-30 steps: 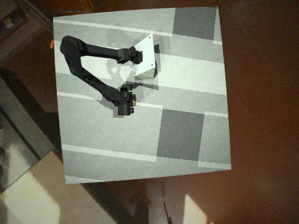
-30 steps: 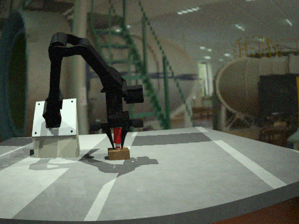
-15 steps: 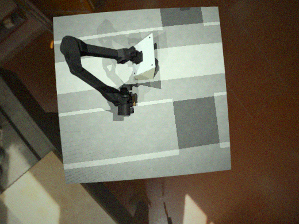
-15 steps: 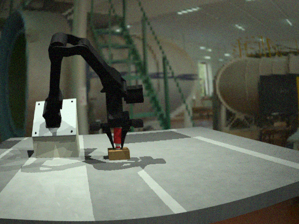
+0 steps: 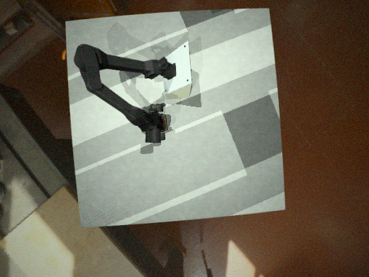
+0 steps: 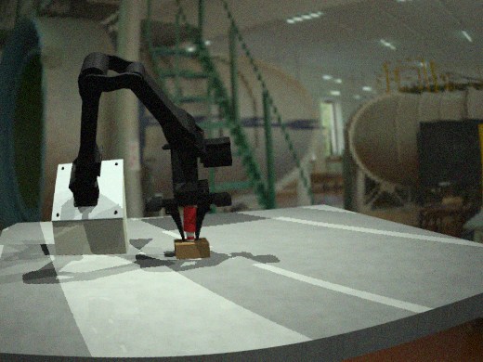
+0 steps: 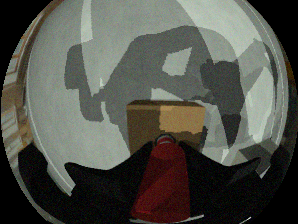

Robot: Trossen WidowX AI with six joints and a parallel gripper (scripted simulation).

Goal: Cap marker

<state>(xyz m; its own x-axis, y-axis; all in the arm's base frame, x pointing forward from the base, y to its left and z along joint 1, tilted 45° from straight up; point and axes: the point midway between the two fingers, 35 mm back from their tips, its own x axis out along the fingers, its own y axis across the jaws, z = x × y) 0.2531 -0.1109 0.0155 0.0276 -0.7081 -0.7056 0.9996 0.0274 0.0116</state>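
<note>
Now: gripper tip 50 mm below the red cap. Also, from my gripper tip: brown holder block: 20 mm below.
</note>
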